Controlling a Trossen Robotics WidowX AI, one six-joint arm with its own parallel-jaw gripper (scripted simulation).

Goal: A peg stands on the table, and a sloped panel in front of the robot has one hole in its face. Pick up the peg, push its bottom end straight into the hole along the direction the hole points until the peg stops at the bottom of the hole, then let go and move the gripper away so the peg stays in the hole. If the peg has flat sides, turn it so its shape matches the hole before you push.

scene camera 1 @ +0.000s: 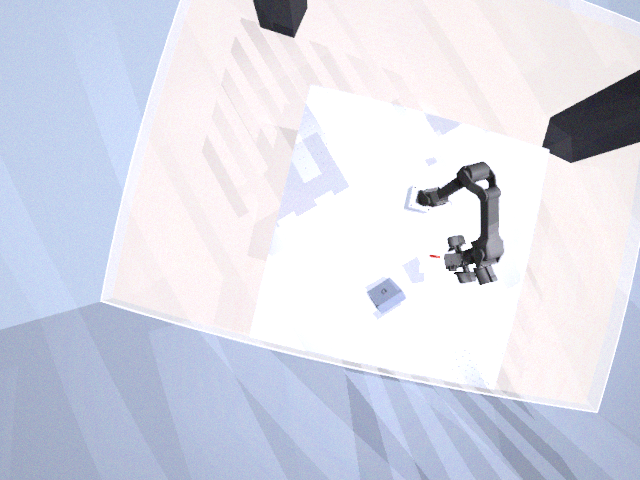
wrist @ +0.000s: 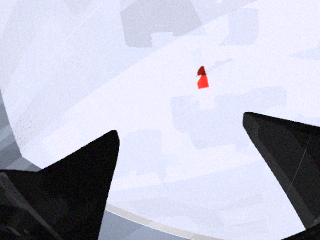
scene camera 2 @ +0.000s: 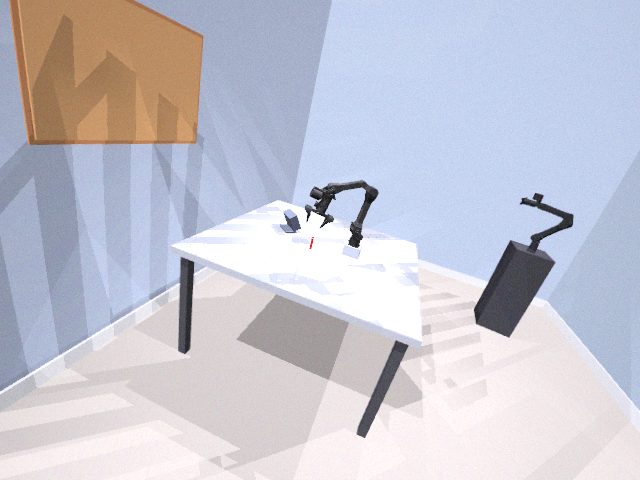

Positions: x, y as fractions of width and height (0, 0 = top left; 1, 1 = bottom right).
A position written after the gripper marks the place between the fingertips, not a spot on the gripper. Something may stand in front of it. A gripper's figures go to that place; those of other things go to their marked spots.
Labels:
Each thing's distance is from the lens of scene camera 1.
gripper (scene camera 1: 0.71, 0.55): 111 cm
grey sloped panel (scene camera 1: 0.61, 0.62): 106 cm

